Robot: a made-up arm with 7 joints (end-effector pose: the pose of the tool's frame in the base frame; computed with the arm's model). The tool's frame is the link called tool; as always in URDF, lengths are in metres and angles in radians.
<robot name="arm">
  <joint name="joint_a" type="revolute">
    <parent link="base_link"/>
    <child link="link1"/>
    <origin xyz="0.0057 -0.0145 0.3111" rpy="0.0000 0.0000 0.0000"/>
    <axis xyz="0 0 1"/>
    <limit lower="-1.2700" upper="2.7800"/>
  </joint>
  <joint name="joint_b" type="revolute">
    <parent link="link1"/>
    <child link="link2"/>
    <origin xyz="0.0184 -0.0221 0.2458" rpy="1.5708 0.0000 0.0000"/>
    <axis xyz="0 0 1"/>
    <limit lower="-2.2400" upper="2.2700"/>
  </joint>
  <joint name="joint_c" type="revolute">
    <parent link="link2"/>
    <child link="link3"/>
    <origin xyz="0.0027 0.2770 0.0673" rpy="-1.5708 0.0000 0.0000"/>
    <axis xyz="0 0 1"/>
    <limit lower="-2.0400" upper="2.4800"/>
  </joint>
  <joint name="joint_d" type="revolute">
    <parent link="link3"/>
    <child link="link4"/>
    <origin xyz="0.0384 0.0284 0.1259" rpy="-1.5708 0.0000 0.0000"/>
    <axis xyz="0 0 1"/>
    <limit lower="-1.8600" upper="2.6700"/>
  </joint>
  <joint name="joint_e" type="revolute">
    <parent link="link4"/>
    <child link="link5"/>
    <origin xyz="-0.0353 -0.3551 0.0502" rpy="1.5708 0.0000 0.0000"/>
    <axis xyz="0 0 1"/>
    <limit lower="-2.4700" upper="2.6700"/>
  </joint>
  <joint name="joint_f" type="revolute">
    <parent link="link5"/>
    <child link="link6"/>
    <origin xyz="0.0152 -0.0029 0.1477" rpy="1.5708 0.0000 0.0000"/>
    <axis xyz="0 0 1"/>
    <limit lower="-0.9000" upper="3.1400"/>
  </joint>
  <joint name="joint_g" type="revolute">
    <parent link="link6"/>
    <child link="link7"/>
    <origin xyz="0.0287 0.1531 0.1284" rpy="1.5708 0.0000 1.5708"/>
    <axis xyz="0 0 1"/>
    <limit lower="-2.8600" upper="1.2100"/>
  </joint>
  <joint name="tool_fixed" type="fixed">
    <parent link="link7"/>
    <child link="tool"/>
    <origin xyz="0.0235 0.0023 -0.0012" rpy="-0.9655 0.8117 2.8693"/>
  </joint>
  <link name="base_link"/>
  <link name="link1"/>
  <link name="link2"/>
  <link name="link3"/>
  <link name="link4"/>
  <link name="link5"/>
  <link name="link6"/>
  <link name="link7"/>
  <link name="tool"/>
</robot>
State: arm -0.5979 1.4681 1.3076 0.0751 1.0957 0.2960 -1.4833
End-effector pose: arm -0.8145 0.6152 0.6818 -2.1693 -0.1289 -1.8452
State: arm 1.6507 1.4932 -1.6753 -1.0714 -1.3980 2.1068 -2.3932
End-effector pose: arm -0.2906 -0.4771 0.8152 -1.4098 -0.6726 0.7540
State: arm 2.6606 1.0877 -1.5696 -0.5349 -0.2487 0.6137 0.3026
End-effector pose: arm 0.5675 -0.6710 0.9421 -0.0825 0.8991 2.0353
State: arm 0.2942 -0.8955 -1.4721 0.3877 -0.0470 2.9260 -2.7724
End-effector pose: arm 0.6518 -0.0277 1.0684 0.9869 -0.6114 -2.5676
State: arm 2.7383 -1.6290 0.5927 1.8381 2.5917 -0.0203 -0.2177
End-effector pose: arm -0.3851 -0.3642 0.0836 -1.0253 -0.7669 -0.1119
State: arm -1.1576 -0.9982 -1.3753 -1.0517 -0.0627 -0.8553 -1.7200
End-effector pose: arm 0.5358 -0.4527 1.0780 -0.8168 -1.0903 0.2517
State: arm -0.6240 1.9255 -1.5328 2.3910 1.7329 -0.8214 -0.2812
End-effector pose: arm -0.2775 -0.4048 0.8456 -2.4075 0.5729 0.8257
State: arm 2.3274 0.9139 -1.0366 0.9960 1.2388 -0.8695 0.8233
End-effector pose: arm 0.5005 0.2340 1.2932 1.1022 -0.1420 -0.6484
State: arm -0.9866 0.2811 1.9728 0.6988 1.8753 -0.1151 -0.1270
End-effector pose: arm -0.0406 0.6462 1.2953 1.7133 -0.0913 -0.9421
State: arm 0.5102 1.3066 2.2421 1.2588 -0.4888 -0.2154 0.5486
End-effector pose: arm -0.8298 0.0703 0.3954 -1.8111 1.6996 -0.8552
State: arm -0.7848 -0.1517 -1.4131 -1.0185 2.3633 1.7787 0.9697
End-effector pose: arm 0.2795 0.0078 1.3576 -1.5180 1.0732 1.5164
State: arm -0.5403 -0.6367 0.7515 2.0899 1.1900 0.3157 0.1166
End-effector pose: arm 0.4716 0.0808 0.3004 -0.5105 -0.3833 -1.8825
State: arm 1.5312 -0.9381 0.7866 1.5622 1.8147 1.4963 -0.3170
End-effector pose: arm -0.2655 0.5063 0.3642 0.0880 -0.9895 -1.1012
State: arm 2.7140 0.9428 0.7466 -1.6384 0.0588 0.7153 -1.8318
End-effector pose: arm 0.6172 0.2701 0.3865 0.3497 0.6420 2.3597
